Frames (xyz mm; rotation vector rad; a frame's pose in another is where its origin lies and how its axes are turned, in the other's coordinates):
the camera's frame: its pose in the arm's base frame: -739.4 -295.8 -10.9 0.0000 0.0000 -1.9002
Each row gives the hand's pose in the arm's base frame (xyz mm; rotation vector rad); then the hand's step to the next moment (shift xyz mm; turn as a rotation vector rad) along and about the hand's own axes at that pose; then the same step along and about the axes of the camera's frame.
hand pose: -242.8 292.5 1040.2 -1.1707 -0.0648 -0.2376
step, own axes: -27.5 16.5 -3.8 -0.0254 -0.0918 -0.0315
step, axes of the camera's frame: 1.2 -24.4 -21.2 0.0709 -0.0255 0.0663
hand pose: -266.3 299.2 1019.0 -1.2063 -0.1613 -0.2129
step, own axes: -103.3 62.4 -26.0 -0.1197 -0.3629 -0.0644
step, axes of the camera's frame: 22.7 -81.3 -90.1 0.2317 -0.1378 0.2784
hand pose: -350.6 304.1 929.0 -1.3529 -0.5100 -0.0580
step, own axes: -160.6 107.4 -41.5 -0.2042 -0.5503 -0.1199
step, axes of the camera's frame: 81.7 -71.9 -164.9 0.3808 -0.2128 0.4107
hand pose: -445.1 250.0 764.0 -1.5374 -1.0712 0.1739
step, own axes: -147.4 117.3 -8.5 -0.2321 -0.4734 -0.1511
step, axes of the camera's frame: 95.2 14.6 -162.1 0.3973 -0.1605 0.3424
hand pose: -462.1 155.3 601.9 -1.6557 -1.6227 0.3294
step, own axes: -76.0 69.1 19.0 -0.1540 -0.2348 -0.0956
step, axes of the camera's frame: 44.7 43.1 -84.0 0.2355 -0.0582 0.1708
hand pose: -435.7 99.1 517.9 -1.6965 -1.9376 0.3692
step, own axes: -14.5 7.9 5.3 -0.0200 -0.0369 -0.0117
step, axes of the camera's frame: 9.9 8.2 -11.6 0.0334 -0.0126 0.0250
